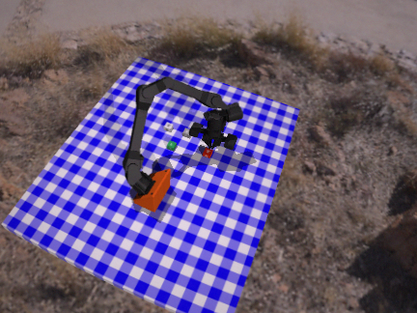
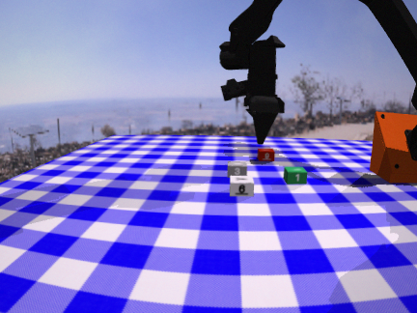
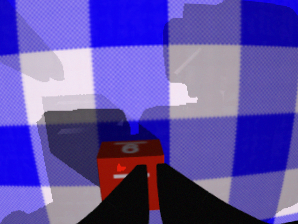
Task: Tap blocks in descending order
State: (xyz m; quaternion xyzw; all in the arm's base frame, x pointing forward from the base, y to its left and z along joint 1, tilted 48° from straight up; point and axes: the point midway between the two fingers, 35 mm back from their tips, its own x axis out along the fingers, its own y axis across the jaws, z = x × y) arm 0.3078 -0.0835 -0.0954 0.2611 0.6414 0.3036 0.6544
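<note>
Now: the red block 2 cm below my gripper tip, 1 cm to the left of it and 1 cm behind it. The rest, counted from my gripper tip: white block marked 6: 22 cm to the left, 4 cm ahead, 2 cm below; then grey block marked 3: 13 cm to the left, 4 cm ahead, 2 cm below; then green block marked 1: 16 cm to the left, 5 cm behind, 2 cm below.
</note>
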